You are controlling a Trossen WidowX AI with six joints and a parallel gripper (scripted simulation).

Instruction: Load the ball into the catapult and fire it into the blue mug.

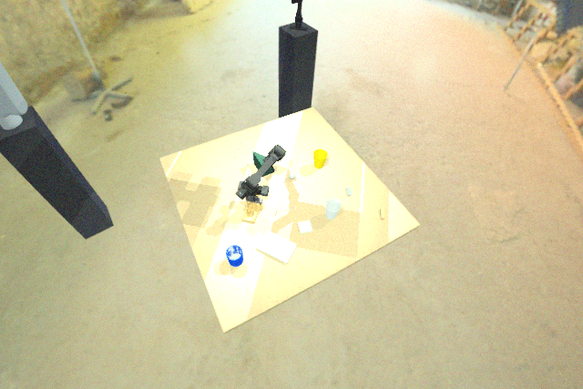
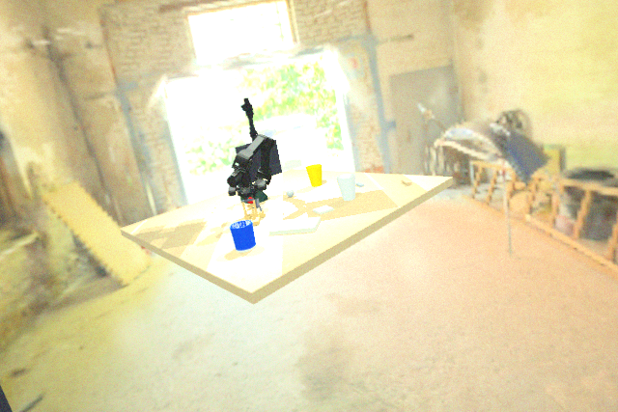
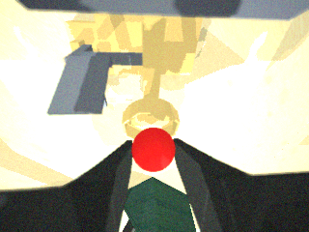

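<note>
Now: gripper tip 10 mm below the red ball. The rest, counted from my gripper tip: wooden catapult 50 mm ahead, 40 mm to the right, 20 mm below; white slab 360 mm ahead, 80 mm to the right, 60 mm below; blue mug 290 mm ahead, 310 mm to the right, 40 mm below.
</note>
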